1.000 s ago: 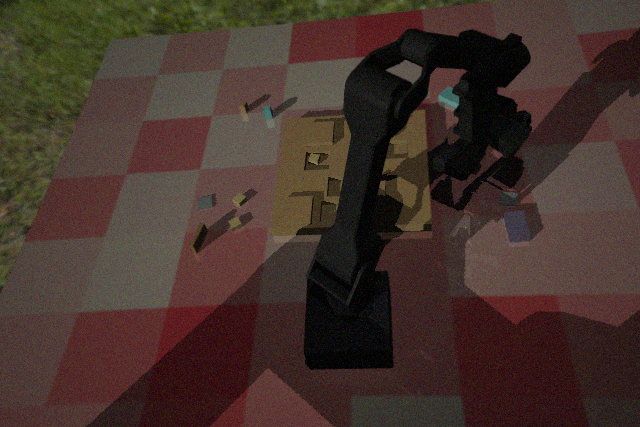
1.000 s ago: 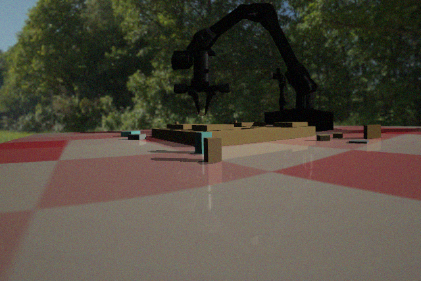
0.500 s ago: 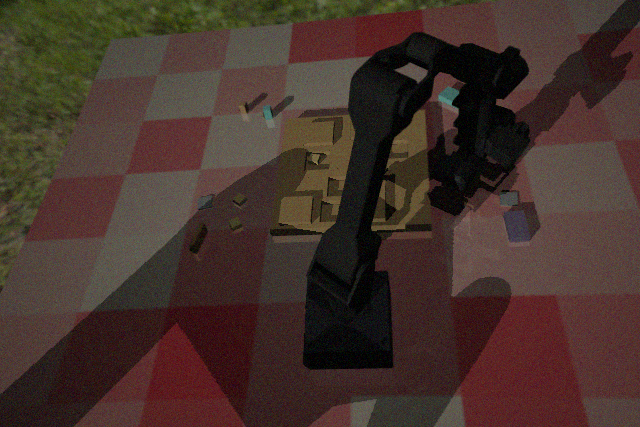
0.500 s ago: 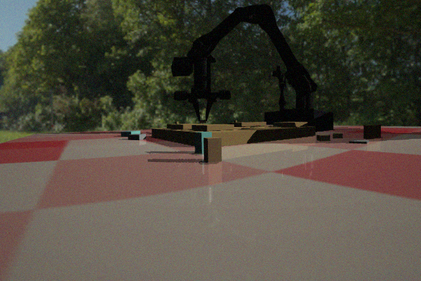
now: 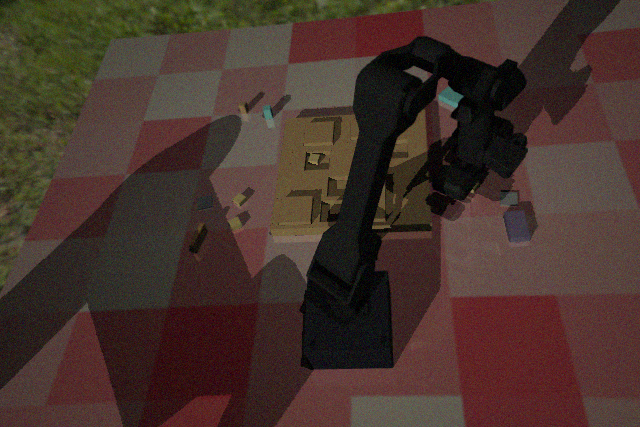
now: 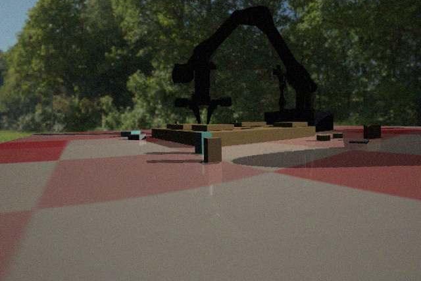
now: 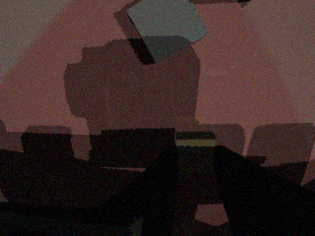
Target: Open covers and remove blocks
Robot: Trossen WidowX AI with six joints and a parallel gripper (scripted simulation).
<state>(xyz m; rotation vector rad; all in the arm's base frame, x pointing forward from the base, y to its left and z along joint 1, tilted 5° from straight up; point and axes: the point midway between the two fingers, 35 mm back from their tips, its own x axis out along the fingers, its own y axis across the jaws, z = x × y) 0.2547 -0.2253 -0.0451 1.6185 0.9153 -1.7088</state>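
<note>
The tan puzzle board lies 60 mm ahead of my gripper tip, 240 mm to the left of it and 10 mm above it. The rest, counted from my gripper tip: brown slab 80 mm behind, 510 mm to the left; teal cube 260 mm ahead, 410 mm to the left; purple block 90 mm behind, 60 mm to the right, 10 mm below.
</note>
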